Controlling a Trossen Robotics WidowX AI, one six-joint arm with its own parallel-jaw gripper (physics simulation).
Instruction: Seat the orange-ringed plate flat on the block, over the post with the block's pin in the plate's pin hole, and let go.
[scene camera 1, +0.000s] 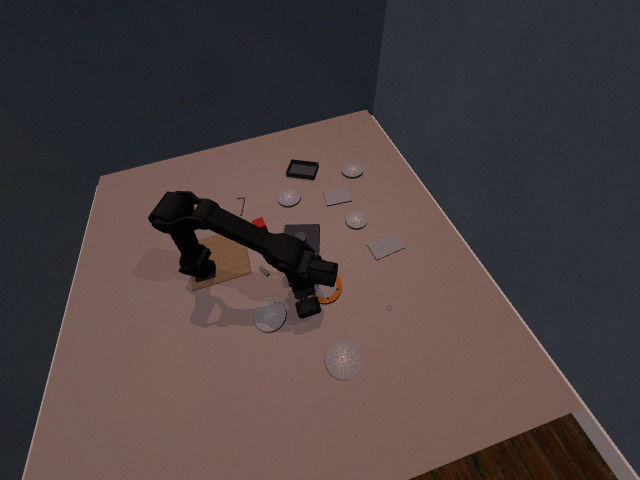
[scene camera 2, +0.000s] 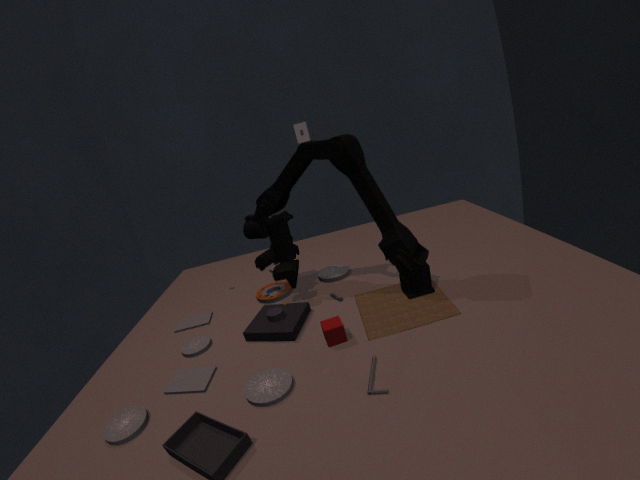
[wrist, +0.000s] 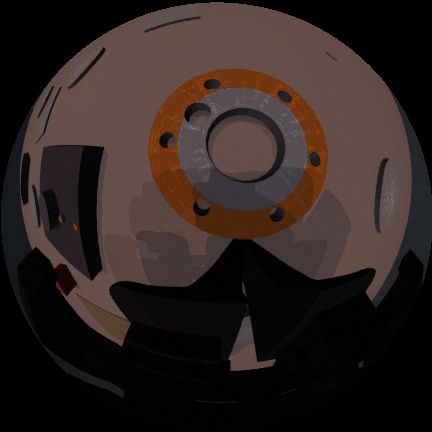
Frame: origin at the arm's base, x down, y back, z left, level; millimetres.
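Seen in the pictures: gripper, fingertip midpoint: (scene camera 1: 306, 292) (scene camera 2: 294, 288) (wrist: 239, 242); arm's base, origin of the base link: (scene camera 1: 205, 271) (scene camera 2: 417, 289).
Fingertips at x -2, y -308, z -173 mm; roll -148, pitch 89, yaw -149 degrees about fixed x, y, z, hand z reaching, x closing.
Pixels of each thing's top centre, then the offset from my fingertips to it. "*": a spot on its surface instead.
- orange-ringed plate, middle of its top: (wrist: 247, 142) (scene camera 2: 273, 290) (scene camera 1: 324, 286) dx -8, dy -60, dz +0 mm
- dark block, middle of its top: (wrist: 42, 212) (scene camera 2: 274, 311) (scene camera 1: 300, 236) dx -35, dy -30, dz +181 mm
- round post, surface spot: (wrist: 49, 210) (scene camera 2: 275, 308) * dx -32, dy -30, dz +161 mm
- small yellowish pin, surface spot: (wrist: 62, 218) * dx -22, dy -20, dz +147 mm
- red cube, middle of its top: (scene camera 2: 331, 323) (wrist: 57, 284) (scene camera 1: 258, 223) dx -35, dy +99, dz +283 mm
- small grey cylinder, middle of its top: (scene camera 2: 335, 295) (scene camera 1: 263, 270) dx -6, dy +115, dz +112 mm
- black tray, middle of its top: (scene camera 2: 202, 439) (scene camera 1: 302, 167) dx -20, dy -117, dz +520 mm
- L-shaped rod, middle of its top: (scene camera 2: 379, 372) dx -1, dy +166, dz +418 mm
The orange-ringed plate (scene camera 1: 337, 292) (scene camera 2: 262, 295) (wrist: 295, 145) lies flat on the table beside the block, with a grey inner ring, a central hole and a smaller pin hole. The dark block (scene camera 1: 312, 234) (scene camera 2: 290, 322) (wrist: 67, 175) carries a round post (scene camera 2: 275, 312) (wrist: 49, 210); a small yellowish pin (wrist: 62, 218) shows beside it in the wrist view. My gripper (scene camera 2: 293, 285) (wrist: 239, 242) is shut and empty. Its joined fingertips are at the plate's near edge in the wrist view; whether they touch it is unclear. In scene camera 1 the arm hides the fingertips and part of the plate.
A red cube (scene camera 1: 259, 223) (scene camera 2: 333, 331) and a small grey cylinder (scene camera 1: 264, 270) (scene camera 2: 336, 297) lie near the block. Grey discs (scene camera 1: 269, 316) (scene camera 1: 343, 359) (scene camera 2: 268, 385) lie around. A black tray (scene camera 1: 302, 169) (scene camera 2: 207, 444), flat grey panels (scene camera 1: 386, 246) and an L-shaped rod (scene camera 2: 372, 376) are farther off.
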